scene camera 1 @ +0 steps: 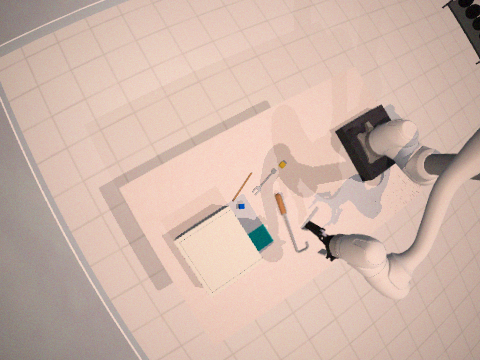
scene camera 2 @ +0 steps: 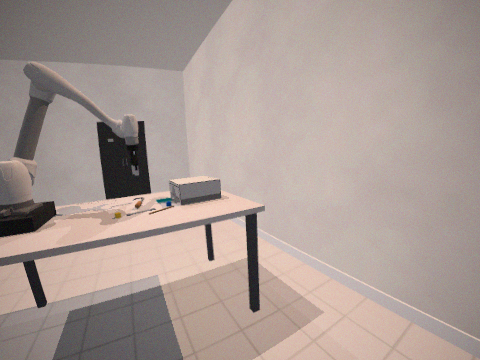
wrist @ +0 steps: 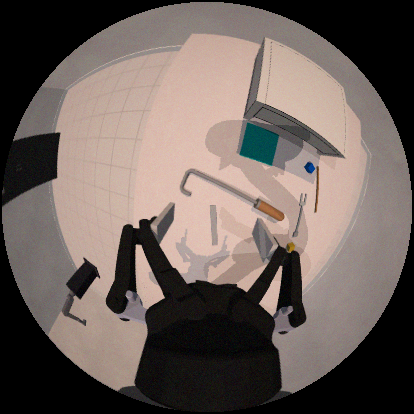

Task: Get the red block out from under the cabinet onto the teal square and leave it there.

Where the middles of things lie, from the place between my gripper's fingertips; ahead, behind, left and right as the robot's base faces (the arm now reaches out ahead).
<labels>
The teal square [wrist: 258,143] is 20 cm below my hand, 18 cm ahead of it and 7 cm to the right of it.
</labels>
